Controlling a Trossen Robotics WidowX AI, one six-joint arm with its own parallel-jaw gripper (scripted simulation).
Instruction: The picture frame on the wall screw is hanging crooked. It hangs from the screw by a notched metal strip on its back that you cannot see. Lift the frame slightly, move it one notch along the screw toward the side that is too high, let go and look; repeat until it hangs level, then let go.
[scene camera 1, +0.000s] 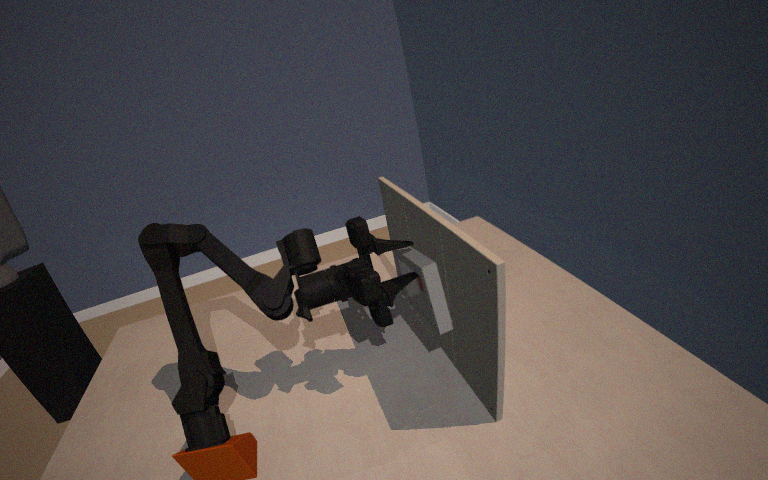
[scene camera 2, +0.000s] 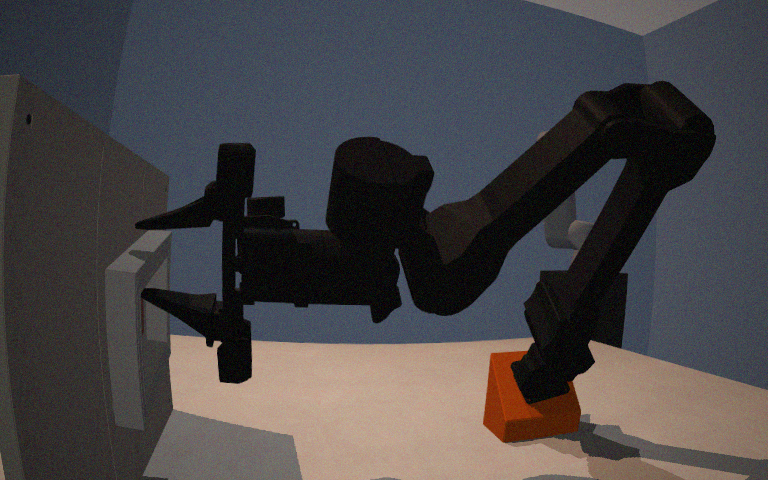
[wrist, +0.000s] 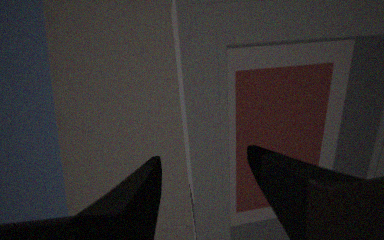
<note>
In view: the gripper (scene camera 2: 136, 259), a picture frame (scene camera 2: 138, 333) and a grey wall panel (wrist: 114, 78).
The picture frame is seen too in scene camera 1 (scene camera 1: 426, 295) and in the wrist view (wrist: 298, 85). The gripper is seen too in scene camera 1 (scene camera 1: 416, 257) and in the wrist view (wrist: 204, 157).
</note>
